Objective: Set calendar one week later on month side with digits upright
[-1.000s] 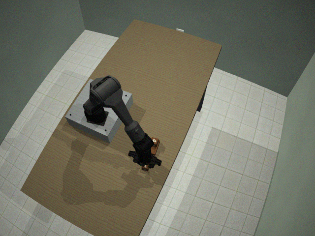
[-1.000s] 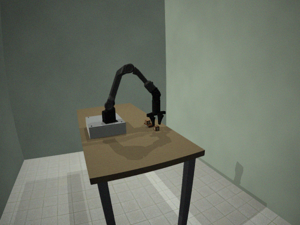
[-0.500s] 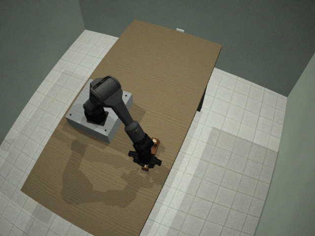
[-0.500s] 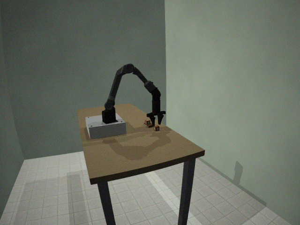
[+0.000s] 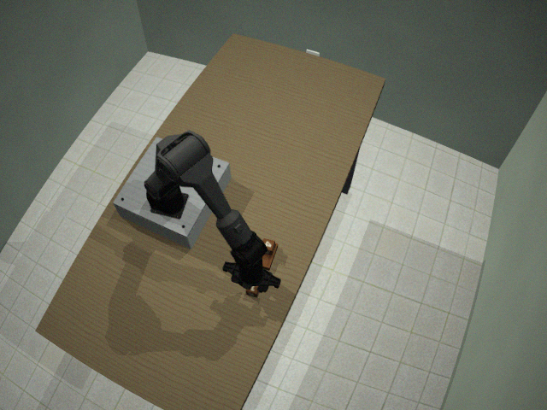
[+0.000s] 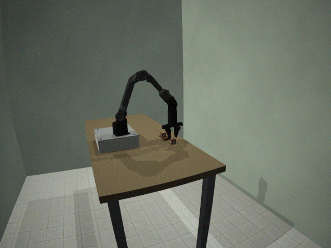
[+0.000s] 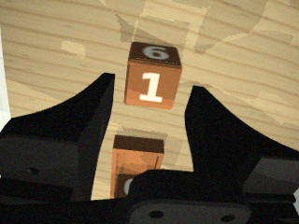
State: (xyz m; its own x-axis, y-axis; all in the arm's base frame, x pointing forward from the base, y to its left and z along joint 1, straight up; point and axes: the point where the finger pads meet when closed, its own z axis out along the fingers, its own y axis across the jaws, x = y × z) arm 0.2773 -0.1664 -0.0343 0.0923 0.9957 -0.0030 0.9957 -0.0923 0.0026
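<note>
Now: hand 10 mm short of the cube, 130 mm to the right of it and 20 mm above it. Round my hand: brown tray (10 mm ahead, 110 mm to the left, 40 mm below).
</note>
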